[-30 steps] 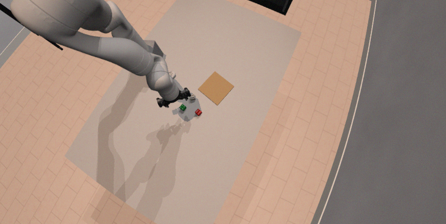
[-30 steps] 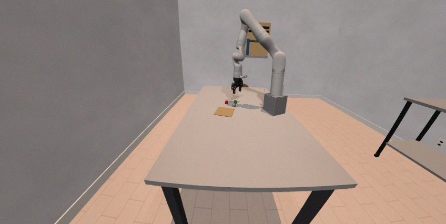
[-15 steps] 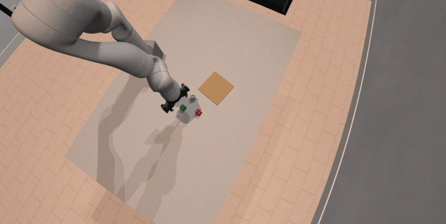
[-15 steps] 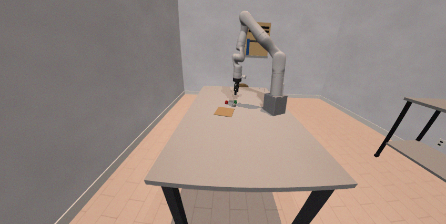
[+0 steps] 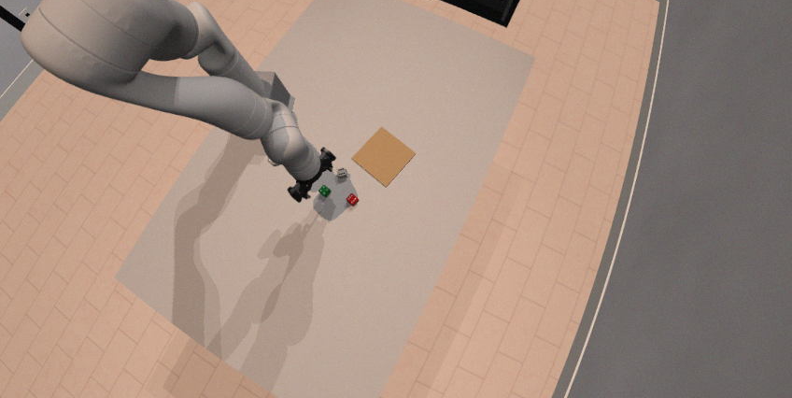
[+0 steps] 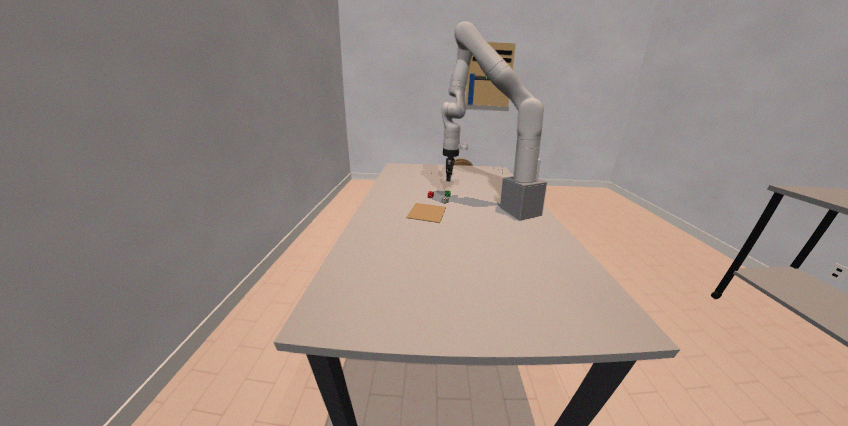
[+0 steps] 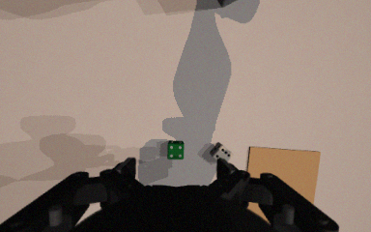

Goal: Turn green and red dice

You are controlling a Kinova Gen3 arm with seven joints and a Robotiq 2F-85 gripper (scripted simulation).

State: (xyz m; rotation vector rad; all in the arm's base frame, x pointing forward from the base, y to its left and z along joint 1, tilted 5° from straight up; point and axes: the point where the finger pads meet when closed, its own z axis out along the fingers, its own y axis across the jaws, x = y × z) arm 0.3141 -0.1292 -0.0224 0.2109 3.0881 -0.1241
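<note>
My hand is 90 mm above the green die. Round my hand: white die 20 mm ahead, 70 mm to the left, 90 mm below; then red die 90 mm ahead, 10 mm to the left, 90 mm below; then tan mat 100 mm ahead, 180 mm to the left, 100 mm below.
</note>
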